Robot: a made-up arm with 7 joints. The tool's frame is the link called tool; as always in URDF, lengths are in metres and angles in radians. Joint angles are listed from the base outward.
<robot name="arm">
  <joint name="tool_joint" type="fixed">
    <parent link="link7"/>
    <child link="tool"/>
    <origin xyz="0 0 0" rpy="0 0 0"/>
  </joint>
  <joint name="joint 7" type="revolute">
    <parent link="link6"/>
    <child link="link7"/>
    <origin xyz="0.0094 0.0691 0.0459" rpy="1.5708 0 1.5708"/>
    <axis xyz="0 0 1"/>
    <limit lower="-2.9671" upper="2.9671"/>
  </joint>
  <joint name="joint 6" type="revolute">
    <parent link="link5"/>
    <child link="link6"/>
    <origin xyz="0 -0.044 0.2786" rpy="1.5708 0 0"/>
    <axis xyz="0 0 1"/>
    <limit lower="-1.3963" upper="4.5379"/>
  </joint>
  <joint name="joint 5" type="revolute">
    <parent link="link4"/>
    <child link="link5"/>
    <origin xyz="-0.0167 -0.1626 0.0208" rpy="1.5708 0 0"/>
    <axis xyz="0 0 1"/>
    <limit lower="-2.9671" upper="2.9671"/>
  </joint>
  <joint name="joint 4" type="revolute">
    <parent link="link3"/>
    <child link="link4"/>
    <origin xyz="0.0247 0.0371 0.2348" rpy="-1.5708 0 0"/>
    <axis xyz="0 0 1"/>
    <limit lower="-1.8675" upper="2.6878"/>
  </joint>
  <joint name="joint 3" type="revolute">
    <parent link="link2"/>
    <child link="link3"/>
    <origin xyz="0 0.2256 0.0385" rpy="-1.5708 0 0"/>
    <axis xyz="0 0 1"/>
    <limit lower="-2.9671" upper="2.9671"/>
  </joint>
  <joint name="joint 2" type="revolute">
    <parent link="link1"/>
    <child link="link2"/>
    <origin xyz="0 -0.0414 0.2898" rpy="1.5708 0 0"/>
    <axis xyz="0 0 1"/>
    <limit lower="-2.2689" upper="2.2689"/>
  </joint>
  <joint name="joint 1" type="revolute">
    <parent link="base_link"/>
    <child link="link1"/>
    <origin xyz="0 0 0.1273" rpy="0 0 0"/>
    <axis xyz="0 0 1"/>
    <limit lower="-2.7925" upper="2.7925"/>
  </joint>
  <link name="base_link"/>
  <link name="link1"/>
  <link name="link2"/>
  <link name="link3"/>
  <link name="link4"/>
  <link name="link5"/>
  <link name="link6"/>
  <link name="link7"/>
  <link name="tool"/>
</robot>
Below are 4 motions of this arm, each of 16 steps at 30 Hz.
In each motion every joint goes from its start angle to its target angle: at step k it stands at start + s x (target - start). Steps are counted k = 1, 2, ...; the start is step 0. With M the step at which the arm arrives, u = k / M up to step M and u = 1 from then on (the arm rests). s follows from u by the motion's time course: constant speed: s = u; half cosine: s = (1 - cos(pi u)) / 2; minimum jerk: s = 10 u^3 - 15 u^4 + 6 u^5.
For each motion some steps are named. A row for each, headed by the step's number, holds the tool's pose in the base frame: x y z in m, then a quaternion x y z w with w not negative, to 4 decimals.
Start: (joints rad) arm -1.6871 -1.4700 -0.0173 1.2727 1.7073 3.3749 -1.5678
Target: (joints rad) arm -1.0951 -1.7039 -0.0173 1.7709 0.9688 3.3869 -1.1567
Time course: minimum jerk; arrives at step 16
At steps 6, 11, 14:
6: -0.0064 -0.4627 0.0292 0.3722 -0.4815 -0.4440 0.6577
11: 0.0557 -0.3176 -0.0007 0.5901 -0.2651 -0.2049 0.7345
14: 0.0599 -0.2797 -0.0001 0.6500 -0.2018 -0.1238 0.7221

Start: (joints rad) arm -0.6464 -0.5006 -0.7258 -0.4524 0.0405 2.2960 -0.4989
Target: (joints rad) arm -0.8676 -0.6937 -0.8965 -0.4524 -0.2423 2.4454 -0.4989
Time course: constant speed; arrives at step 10
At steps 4, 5, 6, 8, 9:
4: 0.2486 -0.1467 1.1698 -0.2605 0.3524 0.5448 0.7149
5: 0.2603 -0.1594 1.1614 -0.2521 0.3712 0.5236 0.7242
6: 0.2715 -0.1727 1.1525 -0.2432 0.3903 0.5022 0.7324
8: 0.2921 -0.2011 1.1337 -0.2242 0.4287 0.4592 0.7450
9: 0.3015 -0.2161 1.1236 -0.2140 0.4480 0.4377 0.7496

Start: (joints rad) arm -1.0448 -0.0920 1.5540 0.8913 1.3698 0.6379 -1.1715
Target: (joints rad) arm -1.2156 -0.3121 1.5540 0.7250 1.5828 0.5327 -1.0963
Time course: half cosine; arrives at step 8
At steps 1, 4, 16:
1: 0.3616 0.1231 1.1417 -0.3932 -0.4232 -0.6644 0.4742
4: 0.3835 0.0255 1.1621 -0.3536 -0.3653 -0.6875 0.5186
16: 0.3907 -0.0884 1.1766 -0.2972 -0.3101 -0.7130 0.5542

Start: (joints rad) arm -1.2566 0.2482 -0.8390 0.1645 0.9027 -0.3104 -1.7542
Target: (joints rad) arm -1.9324 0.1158 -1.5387 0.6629 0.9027 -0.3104 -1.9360
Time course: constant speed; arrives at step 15
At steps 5, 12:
5: -0.2958 0.0165 1.3413 0.8040 -0.0082 0.0306 0.5938
12: -0.4067 0.1295 1.2687 0.8006 -0.2939 -0.0544 0.5193

